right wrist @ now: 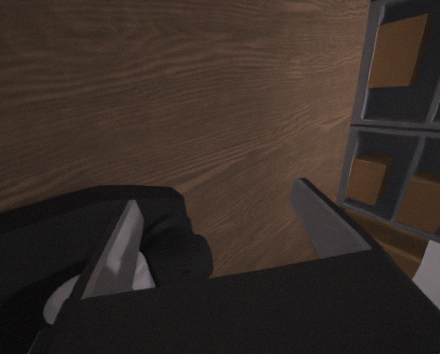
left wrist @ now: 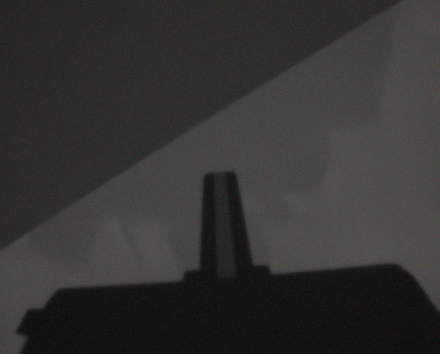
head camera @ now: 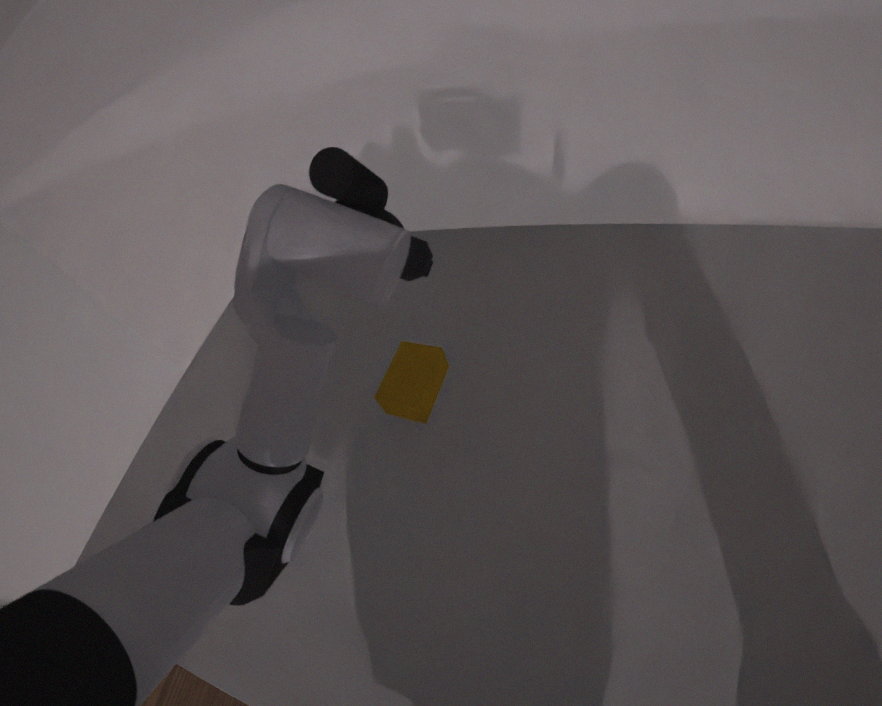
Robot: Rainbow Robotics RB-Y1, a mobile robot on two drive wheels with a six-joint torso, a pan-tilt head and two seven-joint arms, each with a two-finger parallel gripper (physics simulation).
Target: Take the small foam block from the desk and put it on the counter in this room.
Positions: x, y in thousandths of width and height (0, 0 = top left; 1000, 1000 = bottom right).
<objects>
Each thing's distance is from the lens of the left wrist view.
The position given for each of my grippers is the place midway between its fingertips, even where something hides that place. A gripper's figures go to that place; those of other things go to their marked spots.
my left gripper (left wrist: 501, 518): 0.11 m
desk (left wrist: 215, 267): 0.17 m
</objects>
